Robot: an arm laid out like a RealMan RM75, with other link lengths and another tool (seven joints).
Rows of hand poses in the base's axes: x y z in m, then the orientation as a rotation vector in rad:
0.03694 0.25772 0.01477 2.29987 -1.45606 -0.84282
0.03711 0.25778 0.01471 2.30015 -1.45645 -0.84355
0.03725 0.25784 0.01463 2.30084 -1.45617 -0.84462
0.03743 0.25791 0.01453 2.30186 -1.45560 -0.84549
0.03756 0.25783 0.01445 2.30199 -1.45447 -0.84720
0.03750 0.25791 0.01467 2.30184 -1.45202 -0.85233
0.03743 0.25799 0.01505 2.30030 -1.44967 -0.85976
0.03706 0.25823 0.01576 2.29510 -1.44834 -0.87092
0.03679 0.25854 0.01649 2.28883 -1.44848 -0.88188
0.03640 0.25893 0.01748 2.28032 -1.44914 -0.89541
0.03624 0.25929 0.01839 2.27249 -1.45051 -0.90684
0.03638 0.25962 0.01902 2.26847 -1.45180 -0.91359
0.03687 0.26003 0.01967 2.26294 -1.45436 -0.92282
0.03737 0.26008 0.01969 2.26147 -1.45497 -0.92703
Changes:
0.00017 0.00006 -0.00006 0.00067 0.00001 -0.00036
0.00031 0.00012 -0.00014 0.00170 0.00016 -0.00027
0.00049 0.00019 -0.00024 0.00280 0.00013 0.00011
0.00062 0.00011 -0.00032 0.00367 0.00115 0.00060
0.00056 0.00019 -0.00010 0.00607 0.00419 0.00134
0.00049 0.00027 0.00028 0.00884 0.00896 0.00141
0.00012 0.00051 0.00099 0.01144 0.01702 -0.00041
-0.00015 0.00082 0.00172 0.01346 0.02510 -0.00337
-0.00054 0.00121 0.00271 0.01559 0.03533 -0.00750
-0.00070 0.00157 0.00362 0.01713 0.04405 -0.01165
-0.00056 0.00190 0.00425 0.01856 0.04867 -0.01437
-0.00007 0.00231 0.00490 0.02064 0.05472 -0.01864
0.00043 0.00236 0.00492 0.02221 0.05706 -0.02005

